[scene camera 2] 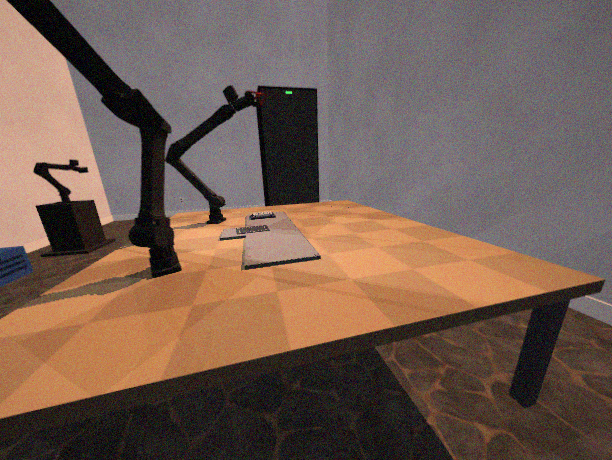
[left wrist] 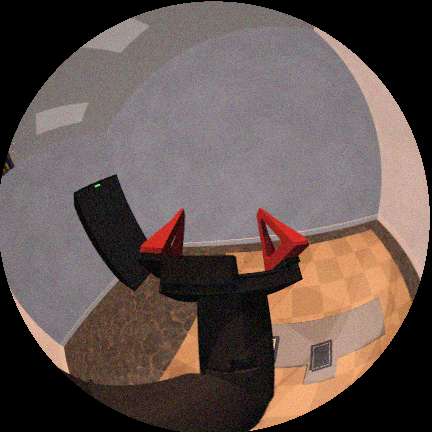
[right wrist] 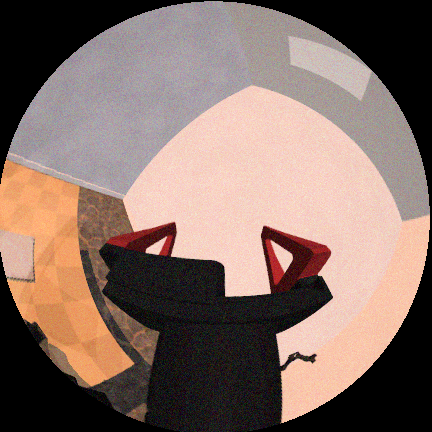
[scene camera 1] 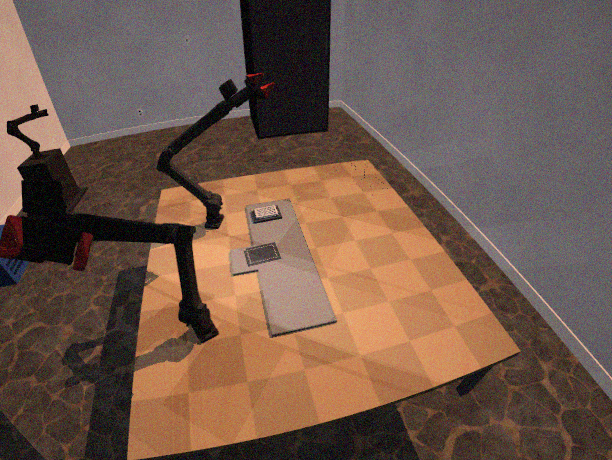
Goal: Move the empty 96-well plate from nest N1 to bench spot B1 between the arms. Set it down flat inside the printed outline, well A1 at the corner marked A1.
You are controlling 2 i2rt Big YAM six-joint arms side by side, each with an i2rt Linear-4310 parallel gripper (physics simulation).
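Frame: origin at the left arm's base, x right, y back, z down, level; centimetres.
Where they show: left gripper, fingertip midpoint: point(scene camera 2: 263, 94) point(left wrist: 221, 211) point(scene camera 1: 268, 78); right gripper, fingertip midpoint: point(right wrist: 218, 228) point(scene camera 1: 55, 256); left arm's base, link origin: point(scene camera 2: 216, 221) point(scene camera 1: 214, 222); right arm's base, link origin: point(scene camera 2: 166, 268) point(scene camera 1: 204, 328).
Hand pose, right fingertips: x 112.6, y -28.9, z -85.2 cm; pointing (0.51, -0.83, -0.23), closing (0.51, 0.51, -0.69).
Note:
Each offset is from my right fingertips to the centre of the thing. "spot": to the spot under its first point. Level surfaces: height alone.
The white 96-well plate @(dx -120.3, dy -1.1, dz +82.0 cm) point(scene camera 1: 265, 211) point(scene camera 2: 262, 214) sits in the dark nest N1 at the far end of the grey board @(dz +83.9 cm) point(scene camera 1: 300, 295) point(scene camera 2: 280, 250) point(left wrist: 357, 325) point(right wrist: 17, 255); a sliver of the plate point(left wrist: 274, 343) shows beside the arm in the left wrist view. Spot B1 @(spot: dx -87.3, dy -5.5, dz +83.7 cm) point(scene camera 1: 262, 254) point(scene camera 2: 252, 229) point(left wrist: 321, 355) is a dark rectangle with a light dashed outline, partly on the board's side tab. Its A1 mark is too small to read. My left gripper point(scene camera 1: 261, 83) point(scene camera 2: 259, 98) point(left wrist: 221, 211) is open and empty, high above the table. My right gripper point(scene camera 1: 46, 245) point(right wrist: 218, 228) is open and empty, off the table's left side.
A tall black cabinet point(scene camera 1: 292, 70) point(scene camera 2: 290, 150) point(left wrist: 107, 232) stands behind the table @(dz +85.2 cm) point(scene camera 1: 390, 280) point(scene camera 2: 320, 310). A small third arm point(scene camera 1: 22, 125) point(scene camera 2: 60, 172) point(right wrist: 300, 357) stands on a black box point(scene camera 1: 50, 172) point(scene camera 2: 72, 227) in the background. A blue object point(scene camera 1: 12, 270) point(scene camera 2: 12, 265) is at the left edge.

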